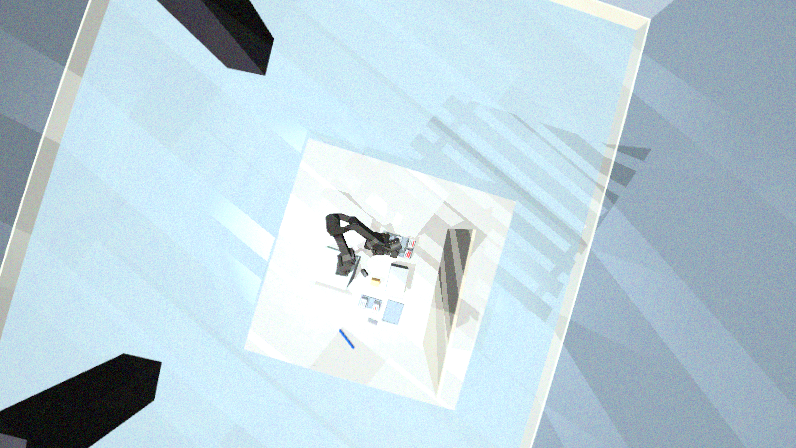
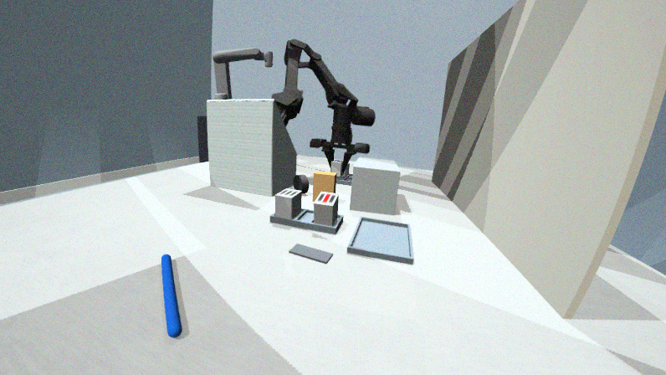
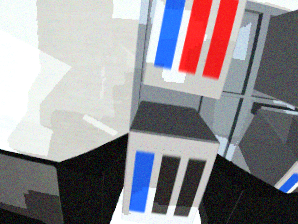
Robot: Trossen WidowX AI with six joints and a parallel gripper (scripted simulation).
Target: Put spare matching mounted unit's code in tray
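The grey tray lies 14 cm ahead of my gripper tip, 37 cm to the right of it and 3 cm below it. Also, from my gripper tip: grey spare block 2 cm above; mounted unit 12 cm ahead, 16 cm to the right, 2 cm above; orange box 21 cm to the right.
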